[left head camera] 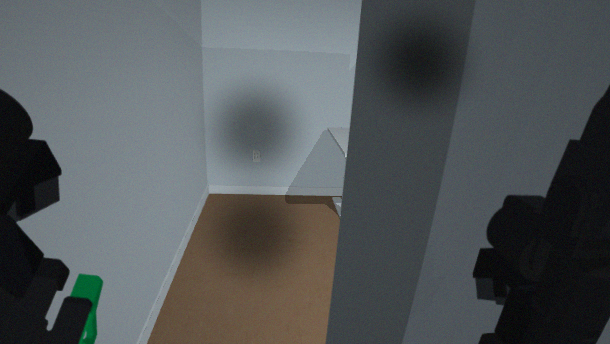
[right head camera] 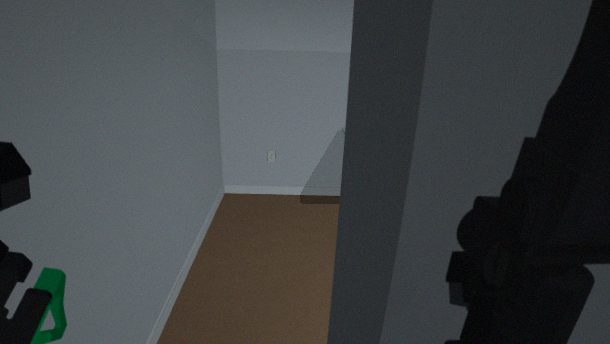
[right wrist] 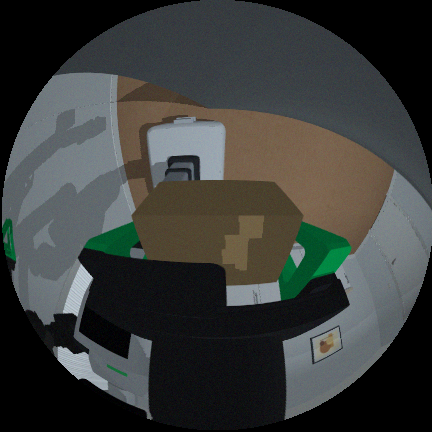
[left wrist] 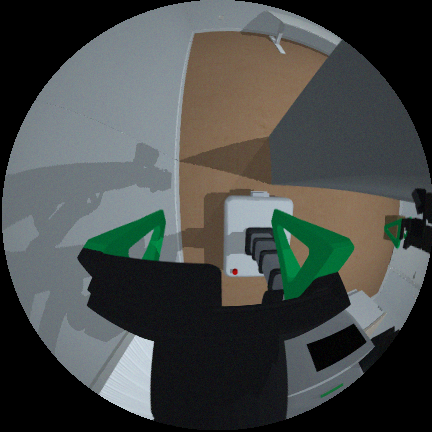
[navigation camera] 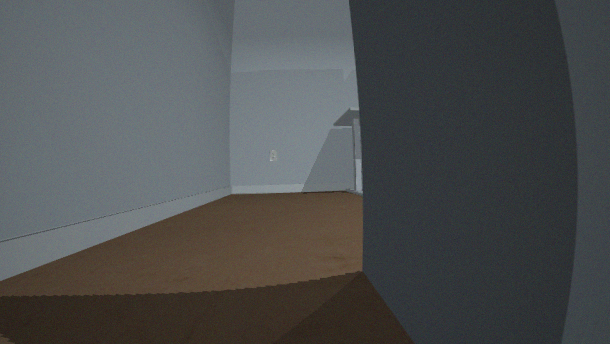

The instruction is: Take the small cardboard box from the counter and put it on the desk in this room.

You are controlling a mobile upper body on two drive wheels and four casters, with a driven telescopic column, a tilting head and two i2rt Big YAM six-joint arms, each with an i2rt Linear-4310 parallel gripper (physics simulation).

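Pixels of known places: left gripper, fingertip midpoint: (left head camera: pixel 42 334) (right head camera: pixel 18 324) (left wrist: pixel 218 215); right gripper, fingertip midpoint: (right wrist: pixel 216 214) (left wrist: pixel 389 226); left arm's base at its link origin: (right wrist: pixel 65 333).
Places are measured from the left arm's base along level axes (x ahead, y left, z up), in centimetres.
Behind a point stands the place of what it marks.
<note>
The small cardboard box (right wrist: pixel 190 237) {x 31.8, y -43.3, z -18.1 cm} is held between the green fingers of my right gripper (right wrist: pixel 216 214) {x 29.7, y -44.7, z -22.9 cm}, which is shut on it. The right forearm shows at the right of both head views, where its fingers and the box do not show. My left gripper (left wrist: pixel 218 215) {x 33.4, y 1.3, z -14.1 cm} is open and empty, beside the pale wall on the left. The white desk (left head camera: pixel 339 137) {x 282.7, y -68.3, z -63.4 cm} (navigation camera: pixel 346 119) {x 279.1, y -69.8, z -65.9 cm} (left wrist: pixel 312 32) stands at the far end of the passage, partly hidden by the dark wall. The counter cannot be made out.
A dark grey wall end (left head camera: pixel 400 200) {x 52.0, y -36.8, z -8.1 cm} (right head camera: pixel 380 175) {x 53.1, y -36.8, z -4.9 cm} (navigation camera: pixel 465 175) {x 52.6, y -36.8, z -113.9 cm} stands close on the right of the passage. A pale wall (left head camera: pixel 125 150) {x 152.3, y 48.0, z -36.4 cm} (navigation camera: pixel 115 110) {x 119.7, y 47.4, z -87.2 cm} runs along the left. Brown floor (left head camera: pixel 250 300) {x 170.8, y -4.5, z -135.3 cm} (navigation camera: pixel 225 240) {x 118.5, y 2.3, z -135.4 cm} leads between them to a far wall with an outlet (right head camera: pixel 271 156) {x 320.7, y 2.7, z -95.7 cm}. My white base (left wrist: pixel 245 210) {x 22.1, y -11.6, z -109.4 cm} (right wrist: pixel 187 142) {x 19.0, y -25.6, z -109.4 cm} shows below.
</note>
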